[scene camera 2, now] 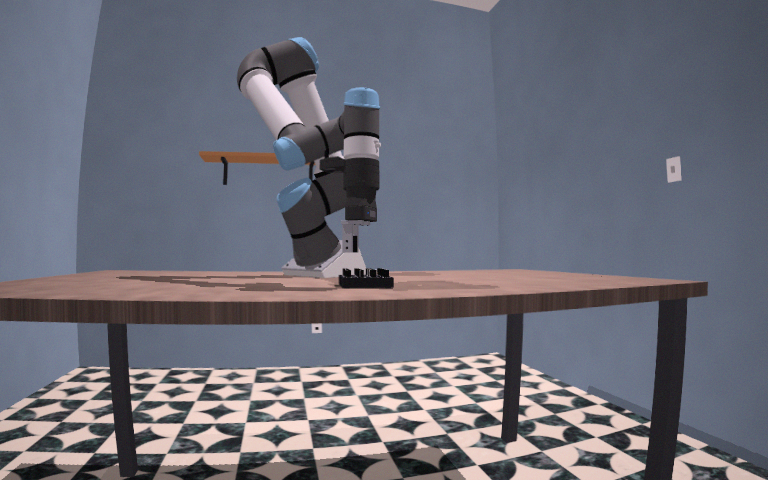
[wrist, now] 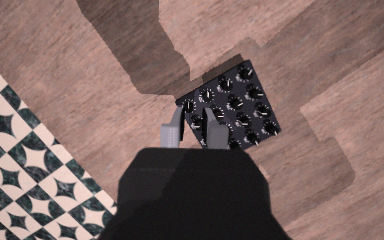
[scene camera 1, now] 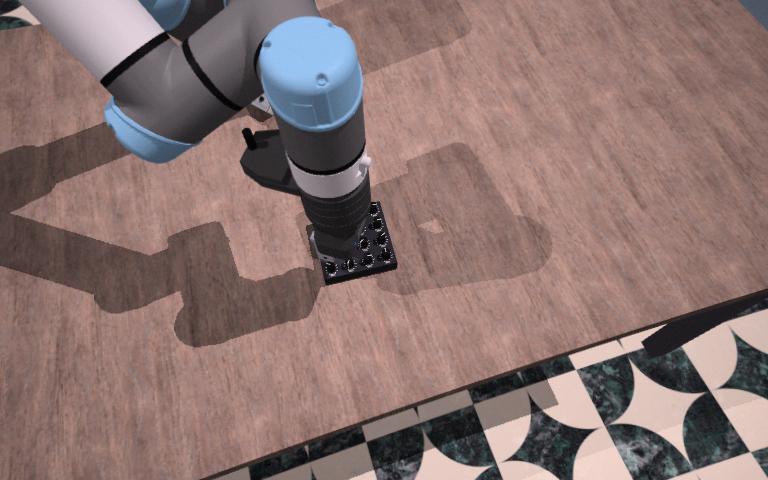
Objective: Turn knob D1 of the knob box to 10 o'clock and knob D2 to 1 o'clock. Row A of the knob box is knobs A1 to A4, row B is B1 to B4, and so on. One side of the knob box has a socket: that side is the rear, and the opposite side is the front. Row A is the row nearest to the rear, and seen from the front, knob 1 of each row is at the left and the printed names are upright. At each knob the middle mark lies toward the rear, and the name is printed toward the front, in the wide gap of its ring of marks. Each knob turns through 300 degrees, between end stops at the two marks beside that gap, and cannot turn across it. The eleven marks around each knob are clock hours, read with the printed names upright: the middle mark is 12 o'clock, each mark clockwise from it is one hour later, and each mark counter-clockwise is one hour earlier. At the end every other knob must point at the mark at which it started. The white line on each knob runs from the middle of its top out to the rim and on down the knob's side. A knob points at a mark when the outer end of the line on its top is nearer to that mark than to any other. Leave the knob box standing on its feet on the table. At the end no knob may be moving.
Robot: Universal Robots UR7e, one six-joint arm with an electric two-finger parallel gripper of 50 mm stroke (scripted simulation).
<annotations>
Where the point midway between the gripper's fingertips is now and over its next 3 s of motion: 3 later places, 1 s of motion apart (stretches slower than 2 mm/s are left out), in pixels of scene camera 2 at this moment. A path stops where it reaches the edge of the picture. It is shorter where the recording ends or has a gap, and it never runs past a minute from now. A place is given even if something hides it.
My gripper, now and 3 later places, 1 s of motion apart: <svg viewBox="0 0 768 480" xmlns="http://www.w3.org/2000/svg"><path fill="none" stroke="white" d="M350 252L359 246L360 250L361 265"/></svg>
</annotations>
